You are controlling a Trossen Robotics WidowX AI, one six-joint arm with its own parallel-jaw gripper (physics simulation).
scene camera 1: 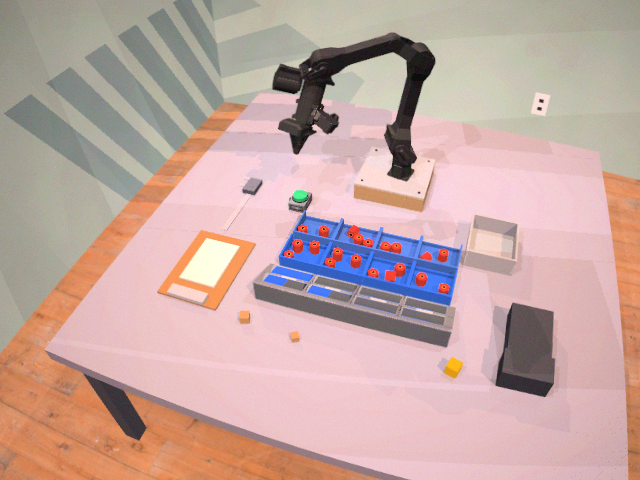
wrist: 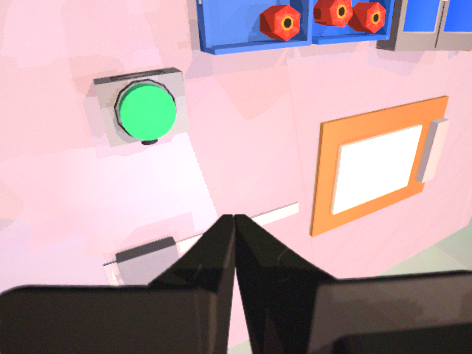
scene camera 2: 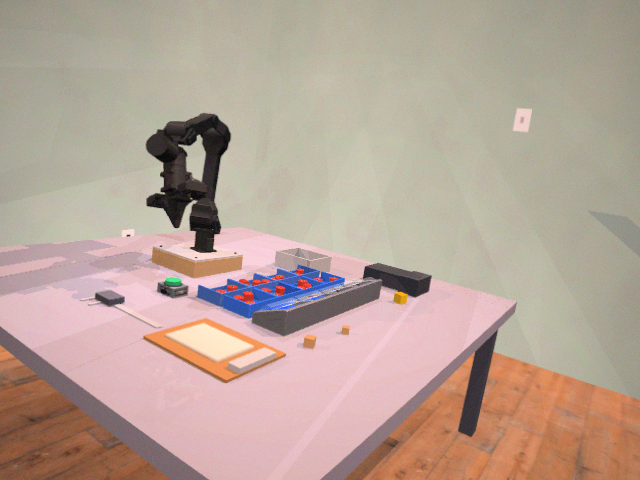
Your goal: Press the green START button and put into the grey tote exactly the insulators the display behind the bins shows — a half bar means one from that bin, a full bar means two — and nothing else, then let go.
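My gripper [scene camera 1: 296,150] [scene camera 2: 176,225] [wrist: 233,225] is shut and empty, high above the table, on the robot's side of the green START button [scene camera 1: 299,195] [scene camera 2: 173,281] [wrist: 147,112]. The blue bins [scene camera 1: 310,265] [scene camera 2: 237,308] [wrist: 255,48] form two rows of four and hold red insulators [scene camera 1: 337,253] [scene camera 2: 280,290] [wrist: 285,23], some upright, some tipped. On the display [scene camera 1: 351,312] [scene camera 2: 330,307], in scene camera 1, the leftmost panel has a full blue upper bar and a half lower bar. The second panel has a half lower bar. The other bars look unlit. No insulator shows in the grey tote [scene camera 1: 490,261] [scene camera 2: 317,262].
An orange clipboard [scene camera 1: 223,289] [scene camera 2: 155,336] [wrist: 325,150] and a grey plug-like object [scene camera 1: 252,186] [scene camera 2: 109,297] lie left of the bins. Small orange cubes [scene camera 1: 244,317] [scene camera 2: 309,341], a yellow cube [scene camera 1: 453,367] [scene camera 2: 400,297] and a black block [scene camera 1: 527,341] [scene camera 2: 395,279] lie beyond the display.
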